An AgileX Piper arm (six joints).
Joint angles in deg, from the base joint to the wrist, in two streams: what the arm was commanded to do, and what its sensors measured. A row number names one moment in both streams.
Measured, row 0: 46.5 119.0 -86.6 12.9 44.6 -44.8
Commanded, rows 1 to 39: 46.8 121.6 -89.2 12.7 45.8 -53.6; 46.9 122.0 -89.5 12.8 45.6 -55.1; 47.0 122.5 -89.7 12.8 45.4 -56.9; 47.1 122.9 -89.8 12.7 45.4 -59.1; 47.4 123.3 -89.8 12.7 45.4 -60.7; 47.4 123.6 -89.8 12.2 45.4 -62.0; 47.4 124.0 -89.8 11.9 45.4 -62.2; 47.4 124.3 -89.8 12.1 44.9 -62.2; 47.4 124.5 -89.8 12.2 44.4 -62.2; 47.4 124.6 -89.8 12.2 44.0 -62.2; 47.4 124.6 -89.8 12.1 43.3 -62.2; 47.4 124.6 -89.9 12.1 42.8 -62.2; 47.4 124.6 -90.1 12.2 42.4 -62.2; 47.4 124.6 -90.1 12.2 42.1 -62.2; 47.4 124.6 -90.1 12.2 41.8 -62.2; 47.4 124.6 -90.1 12.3 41.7 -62.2; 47.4 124.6 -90.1 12.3 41.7 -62.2; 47.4 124.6 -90.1 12.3 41.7 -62.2; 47.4 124.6 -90.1 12.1 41.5 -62.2; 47.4 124.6 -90.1 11.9 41.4 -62.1; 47.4 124.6 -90.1 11.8 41.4 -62.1; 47.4 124.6 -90.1 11.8 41.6 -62.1; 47.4 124.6 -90.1 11.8 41.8 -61.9; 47.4 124.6 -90.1 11.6 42.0 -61.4; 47.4 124.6 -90.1 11.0 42.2 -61.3; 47.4 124.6 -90.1 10.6 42.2 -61.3; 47.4 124.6 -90.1 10.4 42.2 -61.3; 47.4 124.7 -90.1 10.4 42.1 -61.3; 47.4 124.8 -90.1 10.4 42.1 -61.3; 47.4 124.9 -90.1 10.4 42.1 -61.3; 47.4 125.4 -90.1 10.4 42.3 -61.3; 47.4 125.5 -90.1 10.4 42.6 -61.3; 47.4 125.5 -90.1 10.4 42.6 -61.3; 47.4 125.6 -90.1 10.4 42.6 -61.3; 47.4 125.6 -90.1 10.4 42.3 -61.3; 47.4 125.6 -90.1 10.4 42.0 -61.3; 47.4 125.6 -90.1 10.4 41.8 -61.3; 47.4 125.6 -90.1 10.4 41.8 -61.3; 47.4 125.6 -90.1 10.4 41.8 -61.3
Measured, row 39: 47.5 125.7 -89.8 10.7 42.2 -61.3
